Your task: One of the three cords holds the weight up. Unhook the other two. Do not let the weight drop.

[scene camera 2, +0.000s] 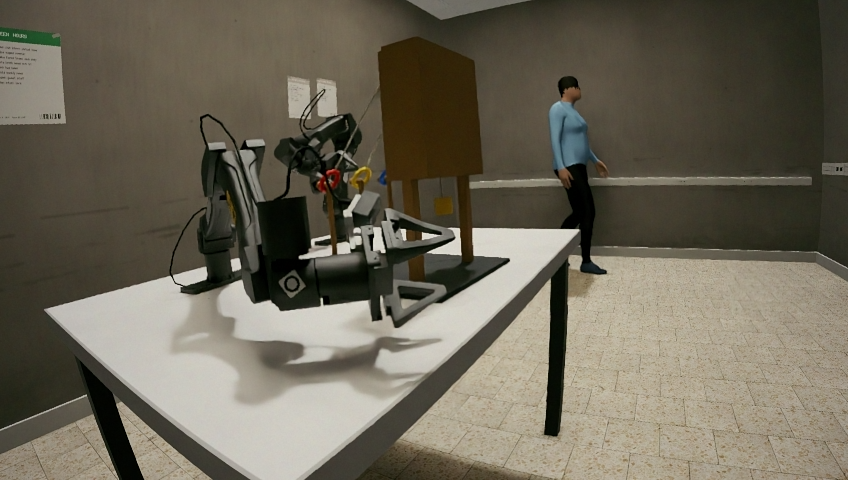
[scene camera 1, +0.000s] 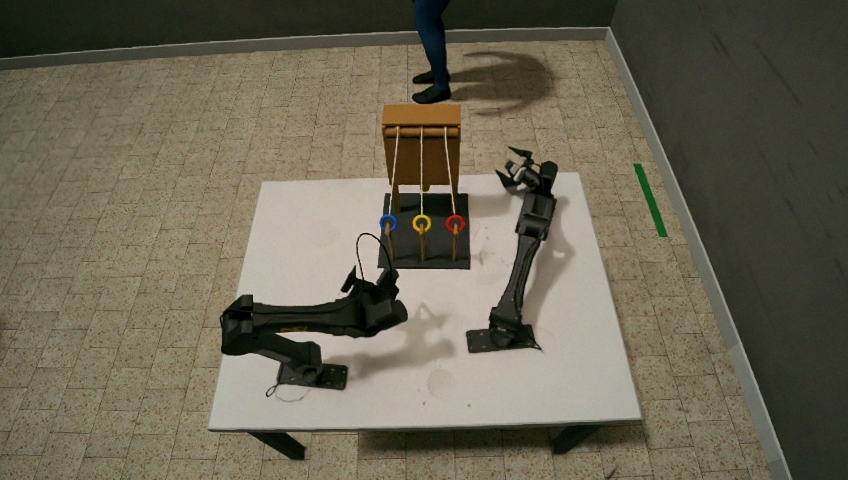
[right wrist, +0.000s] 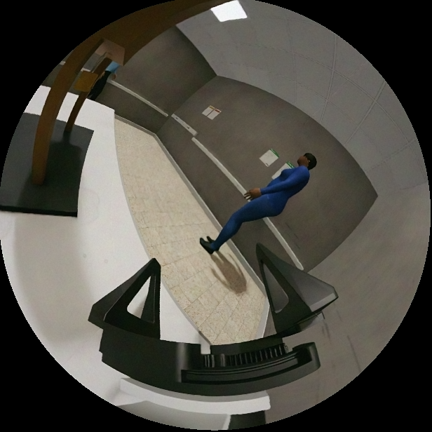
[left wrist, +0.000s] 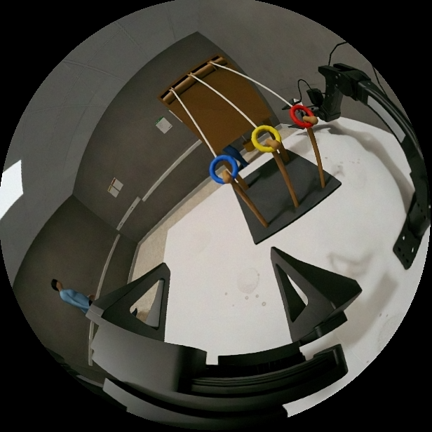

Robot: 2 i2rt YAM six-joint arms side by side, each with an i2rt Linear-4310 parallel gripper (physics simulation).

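Pixels of known places: left gripper, fingertip midpoint: (scene camera 2: pixel 347 176) (scene camera 1: pixel 371 271); right gripper, fingertip midpoint: (scene camera 2: pixel 449 264) (scene camera 1: pixel 501 158); left arm's base, link origin: (scene camera 2: pixel 342 240) (scene camera 1: pixel 312 374); right arm's base, link origin: (scene camera 2: pixel 221 282) (scene camera 1: pixel 500 339).
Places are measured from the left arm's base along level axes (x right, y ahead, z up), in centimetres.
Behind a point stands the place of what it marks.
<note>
A blue ring (scene camera 1: pixel 381 223) @(x 16.0, y 40.3, z 20.9 cm) (left wrist: pixel 212 170), a yellow ring (scene camera 1: pixel 414 223) @(x 25.7, y 41.0, z 21.1 cm) (left wrist: pixel 254 139) and a red ring (scene camera 1: pixel 447 223) @(x 35.2, y 41.8, z 21.2 cm) (left wrist: pixel 292 115) are each hooked on a wooden peg. A white cord runs from each ring up to the roller of the brown stand (scene camera 1: pixel 421 160) @(x 26.9, y 52.1, z 36.0 cm) (scene camera 2: pixel 428 118) @(x 35.1, y 66.3, z 29.9 cm). The weight, a yellow block (scene camera 2: pixel 443 205) @(x 27.6, y 62.8, z 14.3 cm) (right wrist: pixel 86 81), hangs below the board; which cord bears it is hidden. My left gripper (scene camera 1: pixel 371 274) @(x 15.9, y 23.7, z 21.4 cm) (left wrist: pixel 216 262) is open and empty, in front of the pegs. My right gripper (scene camera 1: pixel 504 160) @(x 51.7, y 80.1, z 9.8 cm) (scene camera 2: pixel 447 263) @(x 51.7, y 80.1, z 9.8 cm) (right wrist: pixel 203 256) is open and empty, right of the stand in scene camera 1.
The stand and pegs rise from a dark base (scene camera 1: pixel 440 249) @(x 32.9, y 45.6, z 1.0 cm) (left wrist: pixel 270 200) on the white table (scene camera 1: pixel 309 237) @(x -12.5, y 47.0, z 0.0 cm). The pegs stand side by side, close together. The right forearm (scene camera 1: pixel 520 267) @(x 56.4, y 29.3, z 20.5 cm) extends along the right side of the table. People stand beyond the table.
</note>
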